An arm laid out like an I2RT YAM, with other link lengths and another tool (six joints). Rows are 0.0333 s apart.
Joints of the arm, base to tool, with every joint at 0 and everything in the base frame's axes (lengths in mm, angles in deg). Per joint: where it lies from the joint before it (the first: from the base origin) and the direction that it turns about. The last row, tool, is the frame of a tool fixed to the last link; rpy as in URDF.
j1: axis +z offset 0 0 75.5
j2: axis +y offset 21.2 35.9 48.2
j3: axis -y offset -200.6 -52.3 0
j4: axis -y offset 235.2 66 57.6
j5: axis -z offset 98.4 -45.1 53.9
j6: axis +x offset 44.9 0 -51
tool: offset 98 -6 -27 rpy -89.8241 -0.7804 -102.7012
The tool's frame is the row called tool.
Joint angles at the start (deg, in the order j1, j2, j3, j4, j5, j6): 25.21 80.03 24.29 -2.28 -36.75 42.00
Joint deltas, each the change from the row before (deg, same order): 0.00 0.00 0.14 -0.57 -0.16 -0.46; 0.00 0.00 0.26 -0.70 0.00 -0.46; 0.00 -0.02 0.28 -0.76 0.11 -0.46; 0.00 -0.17 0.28 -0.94 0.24 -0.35; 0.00 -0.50 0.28 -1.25 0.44 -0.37; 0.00 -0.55 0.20 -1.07 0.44 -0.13; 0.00 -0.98 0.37 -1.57 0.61 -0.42; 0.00 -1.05 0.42 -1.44 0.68 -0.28; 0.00 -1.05 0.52 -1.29 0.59 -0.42
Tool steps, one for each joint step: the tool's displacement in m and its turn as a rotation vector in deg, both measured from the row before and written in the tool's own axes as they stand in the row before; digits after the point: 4 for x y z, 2 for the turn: 0.0005 0.0011 -0.0002 -0.31 0.10 -0.28; 0.0004 0.0005 -0.0003 -0.22 0.23 -0.25; 0.0006 0.0004 -0.0003 -0.17 0.32 -0.23; 0.0006 0.0004 -0.0006 -0.13 0.44 -0.09; 0.0006 0.0002 -0.0013 0.01 0.58 -0.09; 0.0004 0.0000 -0.0014 0.06 0.51 0.07; -0.0003 -0.0008 -0.0027 0.30 0.59 -0.23; -0.0009 -0.0016 -0.0030 0.50 0.52 -0.19; -0.0017 -0.0024 -0.0034 0.66 0.32 -0.44
